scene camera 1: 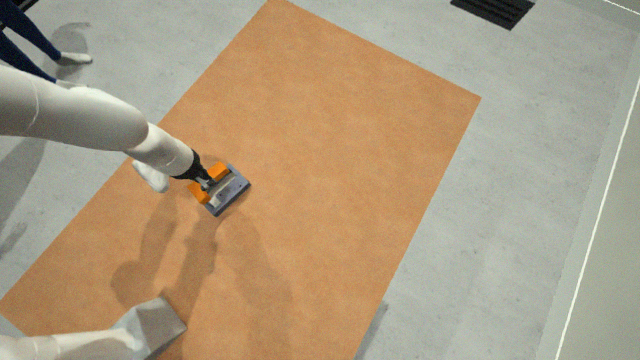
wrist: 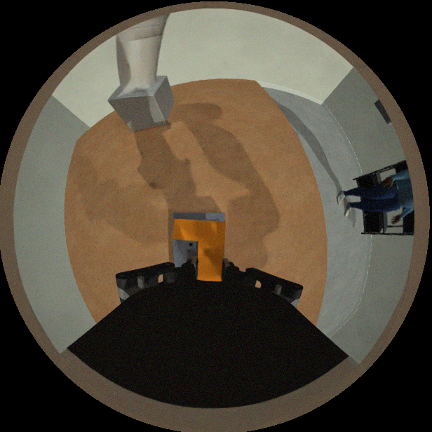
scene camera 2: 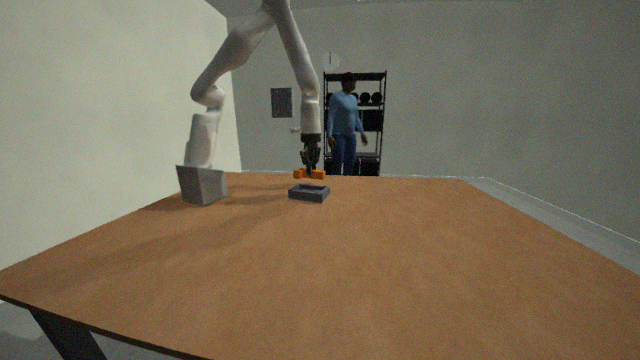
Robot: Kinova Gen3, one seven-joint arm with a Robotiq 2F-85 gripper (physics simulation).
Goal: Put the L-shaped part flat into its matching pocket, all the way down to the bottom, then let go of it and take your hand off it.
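Frame: origin at the arm's base, x ahead, y left, z up, level; millimetres.
Seen in the pictures: gripper, between the fingertips: (scene camera 1: 210, 178) (scene camera 2: 311, 174); arm's base, origin of its link: (scene camera 1: 115, 353) (scene camera 2: 199, 167).
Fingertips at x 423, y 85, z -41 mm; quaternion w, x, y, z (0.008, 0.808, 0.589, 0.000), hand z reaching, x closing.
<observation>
Pixels of each thing's middle, then the offset from my fingertips to it. Level surfaces: height alone.
- orange L-shaped part, middle of its body: (scene camera 1: 212, 182) (scene camera 2: 309, 174) dx -6, dy -14, dz +3 mm
- dark blue-grey block, middle of its body: (scene camera 1: 223, 189) (scene camera 2: 309, 192) dx -8, dy -20, dz -69 mm
- orange-brown table, height of its surface: dz -88 mm
The orange L-shaped part (scene camera 1: 218, 171) (scene camera 2: 317, 174) (wrist: 211, 240) is level and held above the pocket block. The dark blue-grey block (scene camera 1: 234, 189) (scene camera 2: 305, 196) (wrist: 180, 251) sits on the table; its pocket is partly hidden under the part in the wrist view. In scene camera 2 a gap shows between part and block. My gripper (scene camera 1: 210, 186) (scene camera 2: 310, 171) (wrist: 209, 264) is shut on the long arm of the part. In the wrist view the part roughly lines up with the block, whose far rim shows beyond the short arm.
The orange-brown table (scene camera 1: 330, 150) (scene camera 2: 350, 260) (wrist: 280, 190) carries the block. The arm's grey base box (scene camera 1: 160, 325) (scene camera 2: 201, 185) (wrist: 145, 105) stands at one side of the table. A person (scene camera 2: 344, 120) (wrist: 380, 200) and a black shelf rack (scene camera 2: 384, 115) are behind the table.
</observation>
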